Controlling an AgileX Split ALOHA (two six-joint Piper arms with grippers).
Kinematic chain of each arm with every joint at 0, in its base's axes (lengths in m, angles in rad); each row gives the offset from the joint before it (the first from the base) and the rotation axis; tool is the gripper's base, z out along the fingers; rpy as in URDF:
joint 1: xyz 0 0 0.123 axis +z
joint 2: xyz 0 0 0 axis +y
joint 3: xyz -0.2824 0 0.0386 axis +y
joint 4: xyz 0.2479 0 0.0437 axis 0.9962 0 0.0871
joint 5: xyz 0 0 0 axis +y
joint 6: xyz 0.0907 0 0.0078 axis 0.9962 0 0.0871
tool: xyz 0 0 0 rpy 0 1.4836 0
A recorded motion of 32 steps. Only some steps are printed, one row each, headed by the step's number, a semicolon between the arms.
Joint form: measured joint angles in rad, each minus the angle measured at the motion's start. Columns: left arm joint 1, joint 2, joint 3, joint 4, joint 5, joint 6; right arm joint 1, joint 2, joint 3, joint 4, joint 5, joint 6.
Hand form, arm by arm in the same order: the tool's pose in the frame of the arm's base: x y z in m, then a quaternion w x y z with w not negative. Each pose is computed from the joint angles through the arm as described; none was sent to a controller.
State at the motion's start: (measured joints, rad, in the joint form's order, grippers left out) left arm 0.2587 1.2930 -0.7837 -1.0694 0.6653 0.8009; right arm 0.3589 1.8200 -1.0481 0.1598 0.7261 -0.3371
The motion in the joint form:
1: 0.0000 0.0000 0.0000 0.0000 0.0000 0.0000; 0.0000 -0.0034 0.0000 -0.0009 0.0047 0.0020
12: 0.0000 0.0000 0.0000 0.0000 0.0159 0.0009; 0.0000 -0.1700 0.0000 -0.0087 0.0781 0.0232
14: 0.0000 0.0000 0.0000 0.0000 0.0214 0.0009; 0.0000 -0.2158 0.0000 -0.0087 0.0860 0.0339
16: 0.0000 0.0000 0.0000 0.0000 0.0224 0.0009; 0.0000 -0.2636 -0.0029 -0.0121 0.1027 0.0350
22: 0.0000 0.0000 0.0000 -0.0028 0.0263 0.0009; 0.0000 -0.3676 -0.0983 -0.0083 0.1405 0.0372
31: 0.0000 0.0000 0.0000 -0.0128 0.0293 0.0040; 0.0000 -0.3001 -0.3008 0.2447 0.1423 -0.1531
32: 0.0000 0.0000 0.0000 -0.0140 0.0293 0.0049; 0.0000 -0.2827 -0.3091 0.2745 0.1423 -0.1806
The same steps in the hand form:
1: 0.2559 0.0166 0.2685 0.38055 -0.07877 0.88898 -0.24228; 0.3051 0.1248 0.1573 0.07832 -0.28649 0.95309 0.05843
12: 0.2551 0.0154 0.2683 0.37618 -0.07486 0.88971 -0.24761; 0.2894 0.1191 0.2096 0.12386 -0.28396 0.94869 0.06331
14: 0.2548 0.0150 0.2683 0.37462 -0.07364 0.88993 -0.24951; 0.2847 0.1175 0.2236 0.14220 -0.27960 0.94725 0.06568
16: 0.2548 0.0149 0.2683 0.37434 -0.07342 0.88997 -0.24985; 0.2790 0.1152 0.2385 0.15893 -0.28115 0.94409 0.06625
22: 0.2547 0.0146 0.2684 0.37358 -0.07345 0.88965 -0.25211; 0.2744 0.1142 0.2952 0.23753 -0.28121 0.92677 0.07480
31: 0.2548 0.0141 0.2688 0.37436 -0.07457 0.88818 -0.25581; 0.2985 0.1412 0.3392 0.30971 -0.31425 0.88199 0.16559
32: 0.2548 0.0141 0.2689 0.37462 -0.07455 0.88800 -0.25603; 0.3019 0.1445 0.3368 0.30784 -0.31979 0.87888 0.17477

